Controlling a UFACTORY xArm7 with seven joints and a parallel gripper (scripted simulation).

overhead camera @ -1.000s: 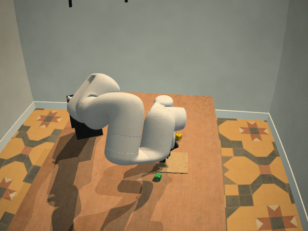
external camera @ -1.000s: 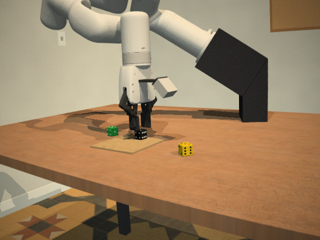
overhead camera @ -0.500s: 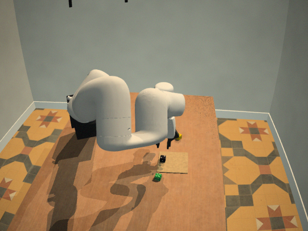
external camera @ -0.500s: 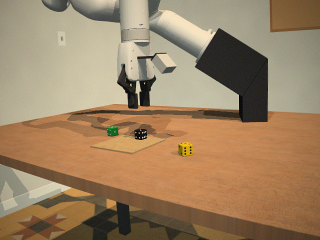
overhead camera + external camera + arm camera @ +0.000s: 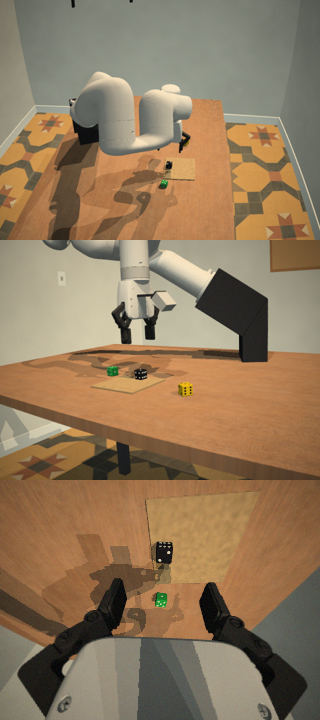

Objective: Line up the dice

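The yellow die is 70 mm ahead of my hand, 170 mm to the left of it and 100 mm below it. Round my hand: tan mat 50 mm ahead, 10 mm to the right, 110 mm below; black die 100 mm below; green die 20 mm behind, 120 mm to the right, 100 mm below.
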